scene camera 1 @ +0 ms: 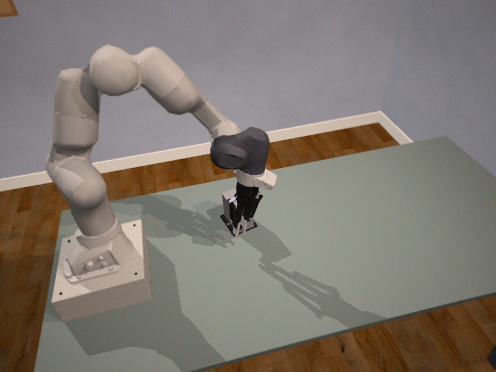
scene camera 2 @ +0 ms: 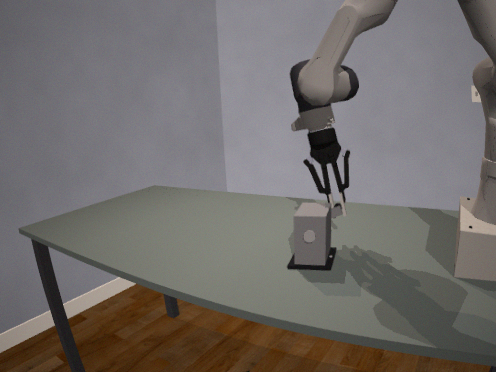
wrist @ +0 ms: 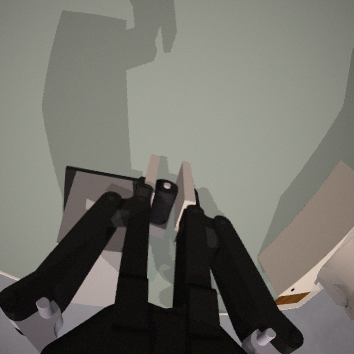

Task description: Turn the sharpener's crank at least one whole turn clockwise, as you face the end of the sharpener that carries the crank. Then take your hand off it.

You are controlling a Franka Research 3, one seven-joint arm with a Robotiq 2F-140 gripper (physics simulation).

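Note:
The sharpener is a grey box (scene camera 1: 227, 198) (scene camera 2: 311, 220) (wrist: 82, 200) standing upright on a black base plate (scene camera 2: 306, 267) (wrist: 68, 181). A round pale spot marks the face seen in scene camera 2. The crank is at the far end in that view; a bit of its grey arm (scene camera 2: 337, 214) (wrist: 158, 231) shows beside the box near its top. My gripper (scene camera 1: 241, 230) (scene camera 2: 337, 209) (wrist: 166, 171) points down and is shut on the crank's black knob (wrist: 163, 202), which sits between the two pale finger pads. In scene camera 1 the fingers hide the crank.
The sharpener stands on the grey-green table (scene camera 1: 380, 220) (scene camera 2: 190, 235). The arm's pale base block (scene camera 1: 105, 295) (scene camera 2: 475, 250) (wrist: 310, 230) stands on the same table, on the crank side of the sharpener. Shadows of the arm and gripper fall across the table top.

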